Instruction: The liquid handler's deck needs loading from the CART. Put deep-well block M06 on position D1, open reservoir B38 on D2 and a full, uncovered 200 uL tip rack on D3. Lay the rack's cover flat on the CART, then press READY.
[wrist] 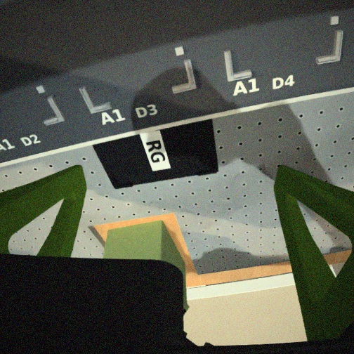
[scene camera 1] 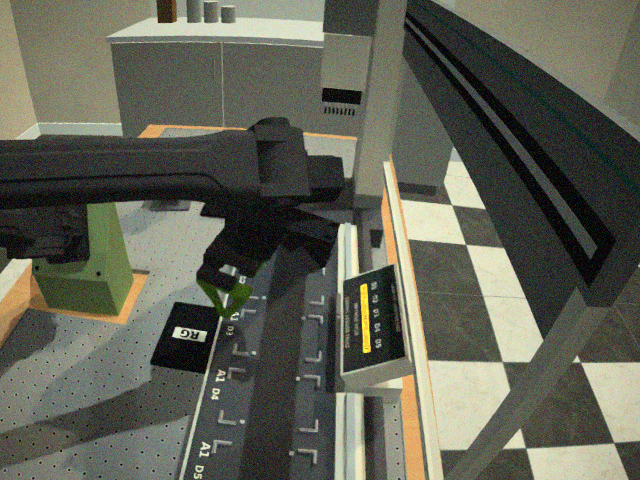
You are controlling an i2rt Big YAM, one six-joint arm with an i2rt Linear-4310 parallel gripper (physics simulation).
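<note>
My gripper (scene camera 1: 240,292) (wrist: 179,175) is open, its green fingers wide apart with nothing between them. It hangs above the deck's front edge near D3 in the scene view. The liquid handler's dark deck (scene camera 1: 281,372) (wrist: 205,60) shows bare corner brackets at D3 and D4; D5 shows in the scene view and part of D2 in the wrist view. D1 is hidden or out of view. Block M06, reservoir B38, the tip rack, its cover and the CART cannot be seen. The READY button does not show; the arm covers that area in the scene view.
A black block marked RG (scene camera 1: 188,336) (wrist: 159,155) sits beside the deck near D3. A green pedestal (scene camera 1: 87,281) (wrist: 137,242) stands on the perforated bench. A tilted screen (scene camera 1: 372,320) stands at the deck's far side, by a grey post (scene camera 1: 379,103) and a dark overhead beam (scene camera 1: 496,149).
</note>
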